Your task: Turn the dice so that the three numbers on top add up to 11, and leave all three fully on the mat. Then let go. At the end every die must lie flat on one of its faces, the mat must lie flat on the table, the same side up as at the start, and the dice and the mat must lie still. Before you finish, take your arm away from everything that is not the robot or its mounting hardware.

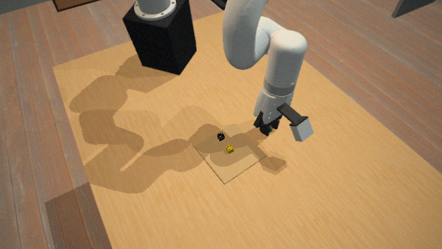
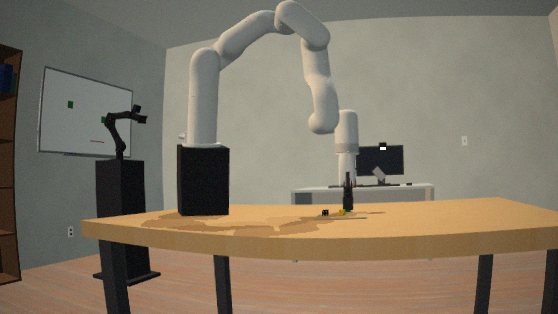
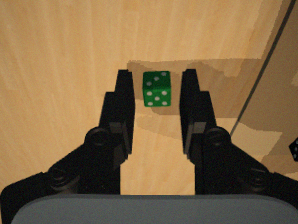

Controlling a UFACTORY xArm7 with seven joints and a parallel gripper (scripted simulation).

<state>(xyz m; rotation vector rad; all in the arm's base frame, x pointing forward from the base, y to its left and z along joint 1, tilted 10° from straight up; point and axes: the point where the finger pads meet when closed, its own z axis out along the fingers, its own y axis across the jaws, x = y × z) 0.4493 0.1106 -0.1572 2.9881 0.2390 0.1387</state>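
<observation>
Now: the green die 2 cm below my hand. The rest, counted from my hand: black die: 5 cm behind, 13 cm to the right, 2 cm below; yellow die: 13 cm to the right, 2 cm below; tan mat: 13 cm to the right, 2 cm below.
</observation>
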